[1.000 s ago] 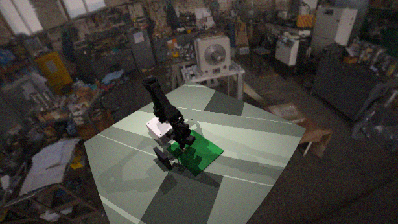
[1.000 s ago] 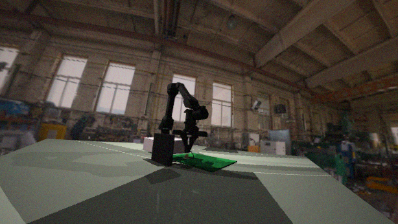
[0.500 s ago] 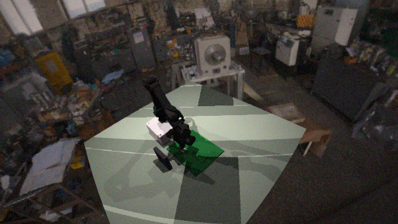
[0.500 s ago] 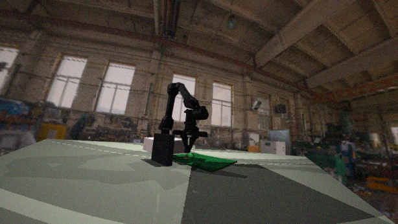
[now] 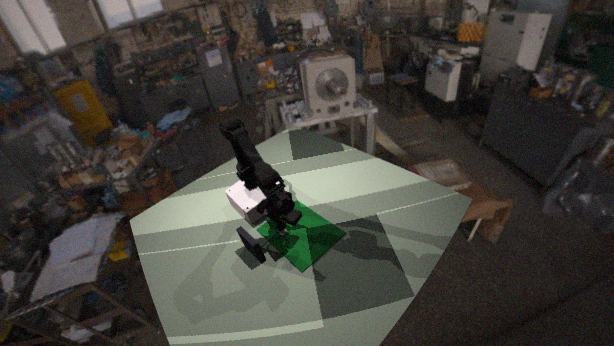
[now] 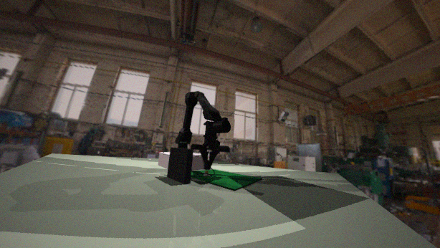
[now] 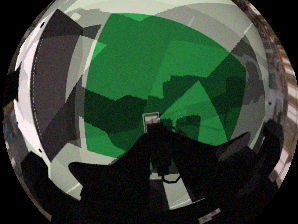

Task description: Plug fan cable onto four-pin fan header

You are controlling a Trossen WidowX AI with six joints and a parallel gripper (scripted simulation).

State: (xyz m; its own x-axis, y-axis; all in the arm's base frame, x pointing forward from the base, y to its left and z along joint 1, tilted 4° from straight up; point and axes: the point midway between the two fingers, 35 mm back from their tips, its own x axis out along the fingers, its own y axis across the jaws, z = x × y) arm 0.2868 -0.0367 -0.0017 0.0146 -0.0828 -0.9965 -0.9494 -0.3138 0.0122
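The dark plug lies 10 mm to the right of my gripper tip and 10 mm above it. Round my gripper tip: green board 60 mm below, 50 mm ahead, 40 mm to the left; black fan 150 mm to the right, 20 mm above.
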